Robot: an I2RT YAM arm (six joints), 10 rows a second.
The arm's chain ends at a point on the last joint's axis. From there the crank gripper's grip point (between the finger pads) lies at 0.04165 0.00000 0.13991 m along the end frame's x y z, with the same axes.
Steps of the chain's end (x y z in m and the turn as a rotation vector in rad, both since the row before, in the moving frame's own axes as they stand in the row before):
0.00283 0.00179 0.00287 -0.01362 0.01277 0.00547
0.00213 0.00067 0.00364 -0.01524 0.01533 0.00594
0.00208 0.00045 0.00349 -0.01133 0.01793 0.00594
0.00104 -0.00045 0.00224 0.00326 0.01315 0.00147
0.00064 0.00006 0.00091 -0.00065 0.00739 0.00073
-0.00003 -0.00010 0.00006 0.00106 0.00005 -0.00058
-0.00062 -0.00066 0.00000 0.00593 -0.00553 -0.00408
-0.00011 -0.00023 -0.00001 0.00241 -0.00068 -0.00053
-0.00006 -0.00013 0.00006 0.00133 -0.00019 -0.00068
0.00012 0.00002 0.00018 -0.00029 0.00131 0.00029
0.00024 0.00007 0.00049 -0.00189 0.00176 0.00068
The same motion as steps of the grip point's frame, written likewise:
0.00461 0.00392 0.00231 -0.01362 0.01277 0.00547
0.00426 0.00305 0.00297 -0.01524 0.01533 0.00594
0.00458 0.00229 0.00271 -0.01133 0.01793 0.00594
0.00288 -0.00084 0.00168 0.00326 0.01315 0.00147
0.00167 0.00018 0.00060 -0.00065 0.00739 0.00073
-0.00002 -0.00027 0.00006 0.00106 0.00005 -0.00058
-0.00140 -0.00166 0.00023 0.00593 -0.00553 -0.00408
-0.00021 -0.00059 0.00002 0.00241 -0.00068 -0.00053
-0.00009 -0.00034 0.00007 0.00133 -0.00019 -0.00068
0.00030 0.00007 0.00013 -0.00029 0.00131 0.00029
0.00049 0.00036 0.00042 -0.00189 0.00176 0.00068

